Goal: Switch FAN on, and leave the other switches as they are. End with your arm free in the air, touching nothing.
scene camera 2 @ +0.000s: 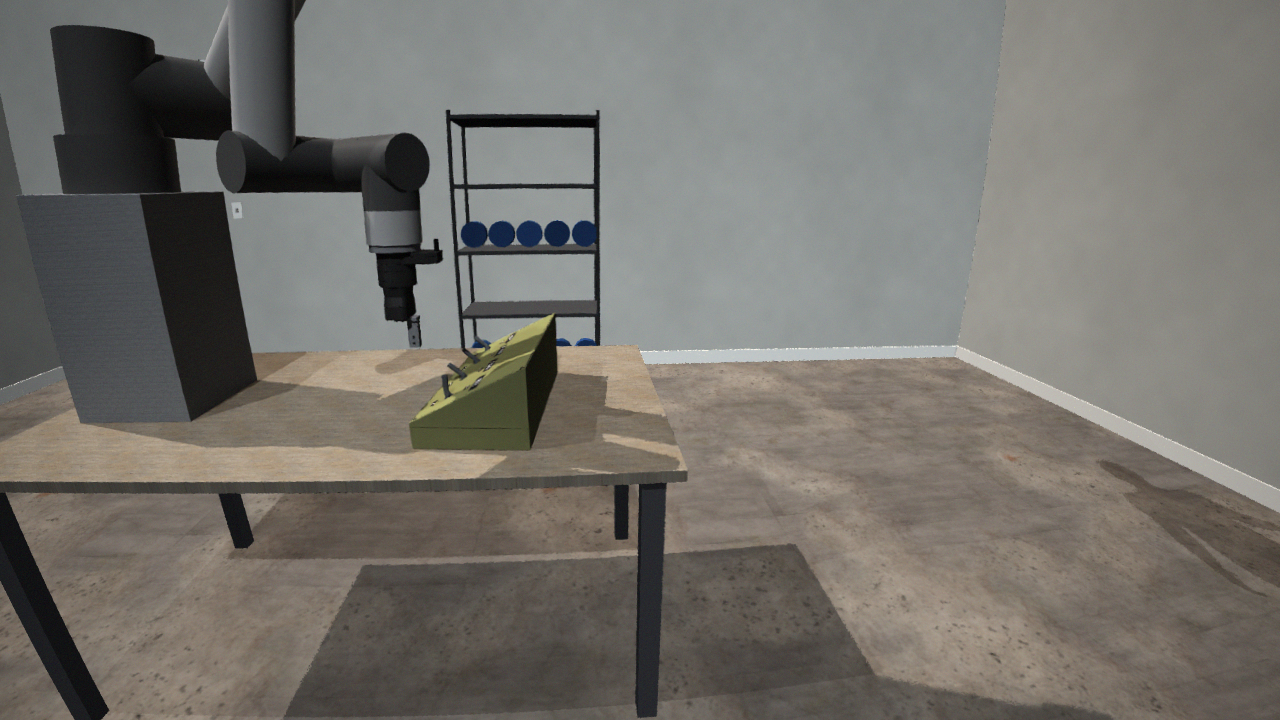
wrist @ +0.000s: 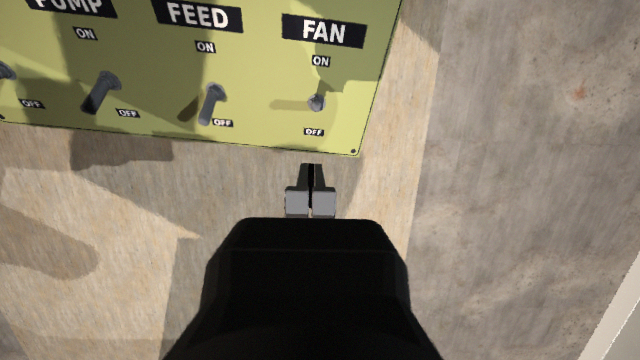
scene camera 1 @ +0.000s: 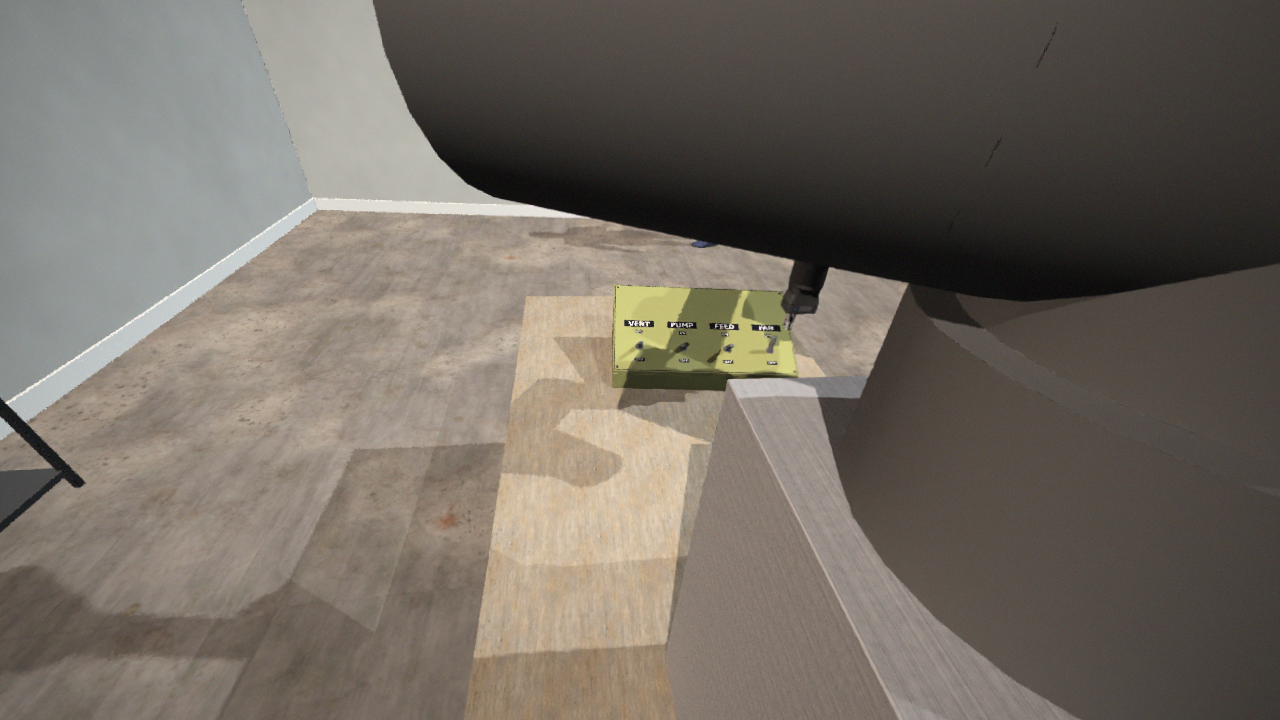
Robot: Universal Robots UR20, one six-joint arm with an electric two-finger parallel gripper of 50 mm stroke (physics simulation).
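Frame: origin at the arm's base, x ahead, y left, z up, level; centimetres.
Seen in the pictures: gripper, fingertip midpoint: (scene camera 2: 415, 346) (wrist: 311, 177) (scene camera 1: 786, 327); arm's base, origin of the base link: (scene camera 2: 124, 192) (scene camera 1: 1047, 523).
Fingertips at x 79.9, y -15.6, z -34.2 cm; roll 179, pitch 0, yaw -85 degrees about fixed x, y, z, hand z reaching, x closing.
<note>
Offsets run from my fingertips to a thing's top centre. Level surfaces: height alone.
The yellow-green switch panel (scene camera 1: 707, 308) (scene camera 2: 483, 420) (wrist: 260, 127) stands on the table. The FAN lever {dz -6.2, dx +5.7, dy +0.1 cm} (scene camera 1: 771, 343) (scene camera 2: 445, 385) (wrist: 316, 102) stands near vertical, tilted to its ON side; the wrist view sees it nearly end-on. The FEED lever {dz -7.4, dx +4.0, dy +12.1 cm} (scene camera 1: 727, 348) (scene camera 2: 456, 368) (wrist: 208, 106) and PUMP lever {dz -7.4, dx +3.7, dy +24.1 cm} (scene camera 1: 682, 347) (scene camera 2: 469, 355) (wrist: 99, 95) lean to OFF. The VENT lever {dz -7.4, dx +3.4, dy +36.1 cm} (scene camera 1: 639, 346) (scene camera 2: 482, 342) leans to OFF too; it is cut off in the wrist view. My gripper (scene camera 1: 789, 321) (scene camera 2: 414, 343) (wrist: 311, 177) is shut and empty, in the air on the robot's side of FAN, apart from lever and panel.
The table {dz -20.4 cm} (scene camera 1: 581, 501) (scene camera 2: 340, 456) carries the panel. The grey pedestal (scene camera 1: 751, 501) (scene camera 2: 107, 313) stands close to the panel's FAN side in scene camera 1. A black shelf rack (scene camera 2: 523, 120) with blue round items stands at the far wall. The large arm link covers the upper right of scene camera 1.
</note>
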